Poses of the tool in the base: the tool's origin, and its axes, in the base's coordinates. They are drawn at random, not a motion.
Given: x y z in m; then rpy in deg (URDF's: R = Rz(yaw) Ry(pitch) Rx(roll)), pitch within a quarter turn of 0, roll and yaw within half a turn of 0.
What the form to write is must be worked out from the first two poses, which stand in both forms.
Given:
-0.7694 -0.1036 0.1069 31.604 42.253 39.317
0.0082 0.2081 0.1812 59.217 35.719 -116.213
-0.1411 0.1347 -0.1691 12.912 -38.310 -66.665
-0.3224 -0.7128 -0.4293 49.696 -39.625 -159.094
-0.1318 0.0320 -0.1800 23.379 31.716 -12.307
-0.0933 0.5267 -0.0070 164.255 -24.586 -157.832
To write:
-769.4 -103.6 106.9 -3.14 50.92 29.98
8.2 208.1 181.2 172.96 65.45 50.07
-141.1 134.7 -169.1 133.63 40.11 164.21
-322.4 -712.8 -429.3 82.50 60.12 137.35
-131.8 32.0 -180.0 -51.74 38.66 32.70
-93.3 526.7 -7.0 168.05 151.07 149.33

